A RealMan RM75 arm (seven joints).
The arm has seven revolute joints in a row. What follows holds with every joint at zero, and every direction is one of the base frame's.
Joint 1 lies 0.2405 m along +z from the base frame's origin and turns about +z.
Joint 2 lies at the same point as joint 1 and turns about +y.
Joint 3 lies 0.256 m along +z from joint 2 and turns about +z.
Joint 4 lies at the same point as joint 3 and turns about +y.
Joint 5 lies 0.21 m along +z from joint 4 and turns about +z.
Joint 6 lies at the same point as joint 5 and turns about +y.
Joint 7 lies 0.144 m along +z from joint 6 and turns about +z.
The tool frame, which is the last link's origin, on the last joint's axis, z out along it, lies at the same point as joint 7; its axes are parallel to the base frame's.
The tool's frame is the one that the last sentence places.
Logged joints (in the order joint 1, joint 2, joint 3, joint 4, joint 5, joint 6, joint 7), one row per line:
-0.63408 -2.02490 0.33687 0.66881 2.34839 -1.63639 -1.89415
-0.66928 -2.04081 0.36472 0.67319 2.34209 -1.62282 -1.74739
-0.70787 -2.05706 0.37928 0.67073 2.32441 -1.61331 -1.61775
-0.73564 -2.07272 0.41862 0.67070 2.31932 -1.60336 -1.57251
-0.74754 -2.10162 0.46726 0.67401 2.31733 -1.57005 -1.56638
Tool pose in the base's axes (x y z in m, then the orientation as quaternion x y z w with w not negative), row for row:
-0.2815 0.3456 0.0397 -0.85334 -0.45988 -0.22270 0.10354
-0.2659 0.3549 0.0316 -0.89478 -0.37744 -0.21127 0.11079
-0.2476 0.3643 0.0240 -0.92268 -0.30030 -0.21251 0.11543
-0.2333 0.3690 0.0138 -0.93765 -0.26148 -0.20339 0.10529
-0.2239 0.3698 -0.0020 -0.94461 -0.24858 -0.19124 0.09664
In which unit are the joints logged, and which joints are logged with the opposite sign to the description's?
The joints are logged in radians. Opposite sign: joint 6.
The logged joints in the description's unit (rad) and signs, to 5 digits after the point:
-0.63408 -2.02490 0.33687 0.66881 2.34839 1.63639 -1.89415
-0.66928 -2.04081 0.36472 0.67319 2.34209 1.62282 -1.74739
-0.70787 -2.05706 0.37928 0.67073 2.32441 1.61331 -1.61775
-0.73564 -2.07272 0.41862 0.67070 2.31932 1.60336 -1.57251
-0.74754 -2.10162 0.46726 0.67401 2.31733 1.57005 -1.56638

